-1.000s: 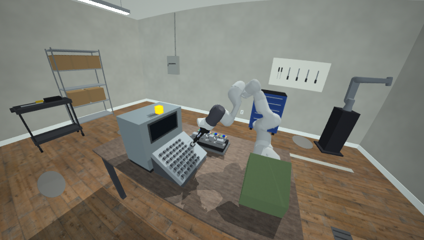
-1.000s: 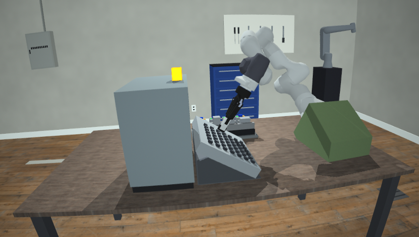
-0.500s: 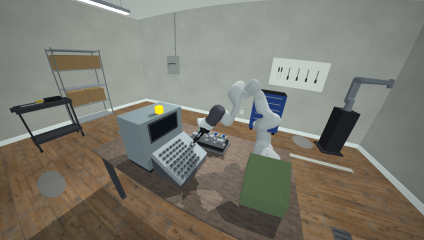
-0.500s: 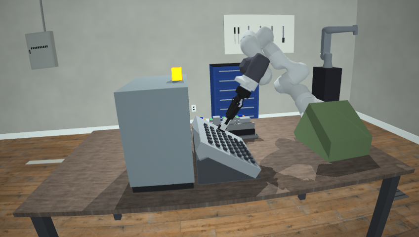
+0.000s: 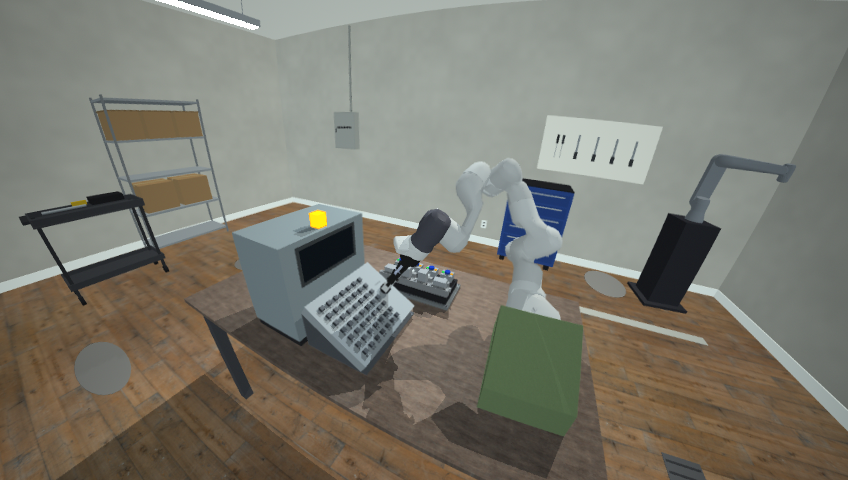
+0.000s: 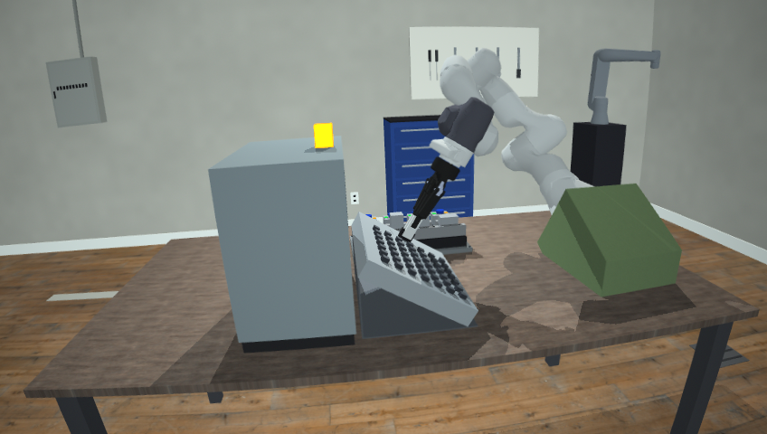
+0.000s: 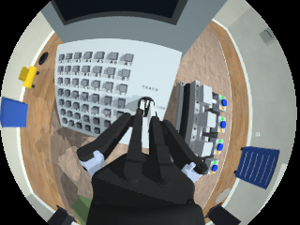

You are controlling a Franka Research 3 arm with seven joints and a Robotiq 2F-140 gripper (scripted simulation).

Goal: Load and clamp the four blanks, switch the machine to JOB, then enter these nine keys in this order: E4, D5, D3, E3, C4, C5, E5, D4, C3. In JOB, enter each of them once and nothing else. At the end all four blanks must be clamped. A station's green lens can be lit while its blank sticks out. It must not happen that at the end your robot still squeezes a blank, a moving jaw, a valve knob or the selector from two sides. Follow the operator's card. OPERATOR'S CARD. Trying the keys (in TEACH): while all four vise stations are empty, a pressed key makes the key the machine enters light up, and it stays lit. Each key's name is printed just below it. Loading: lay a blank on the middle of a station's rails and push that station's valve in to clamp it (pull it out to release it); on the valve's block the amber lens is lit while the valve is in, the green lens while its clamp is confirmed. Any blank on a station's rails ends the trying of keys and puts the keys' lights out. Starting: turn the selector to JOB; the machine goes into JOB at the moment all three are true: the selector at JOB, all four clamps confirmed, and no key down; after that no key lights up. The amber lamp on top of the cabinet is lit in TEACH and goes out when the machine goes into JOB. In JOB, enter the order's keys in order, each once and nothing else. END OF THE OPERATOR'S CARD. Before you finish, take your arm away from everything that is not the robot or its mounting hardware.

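My hand is 2 cm short of the black selector knob and 2 cm above it. The rest, counted from my hand: key D3: 19 cm to the left, 4 cm ahead, 3 cm below; sloped keypad: 11 cm to the left, 7 cm below, 5 cm ahead.
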